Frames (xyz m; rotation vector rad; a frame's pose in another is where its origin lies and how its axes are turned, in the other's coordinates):
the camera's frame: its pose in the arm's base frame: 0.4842 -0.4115 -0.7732 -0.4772 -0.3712 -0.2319
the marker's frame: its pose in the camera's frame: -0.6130 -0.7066 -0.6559 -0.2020 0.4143 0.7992
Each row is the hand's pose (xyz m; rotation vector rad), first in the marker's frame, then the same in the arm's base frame.
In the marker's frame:
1: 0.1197 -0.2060 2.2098 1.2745 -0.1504 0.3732
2: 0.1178 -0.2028 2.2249 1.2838 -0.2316 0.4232
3: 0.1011 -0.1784 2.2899 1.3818 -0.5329 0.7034
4: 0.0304 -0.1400 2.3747 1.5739 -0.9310 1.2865
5: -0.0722 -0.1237 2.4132 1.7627 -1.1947 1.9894
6: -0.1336 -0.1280 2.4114 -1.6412 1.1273 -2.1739
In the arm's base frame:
1: 0.3096 0.1463 0.3992 0.6161 0.4462 0.5434
2: 0.3079 0.1583 0.4089 0.6509 0.3916 0.6094
3: 0.2881 0.2148 0.4479 0.8724 0.2229 0.9098
4: 0.2158 0.2797 0.5129 1.3212 0.0550 1.4271
5: 0.1209 0.2892 0.5693 1.8504 0.0058 1.9343
6: 0.0681 0.2684 0.5932 2.2042 0.0301 2.2135

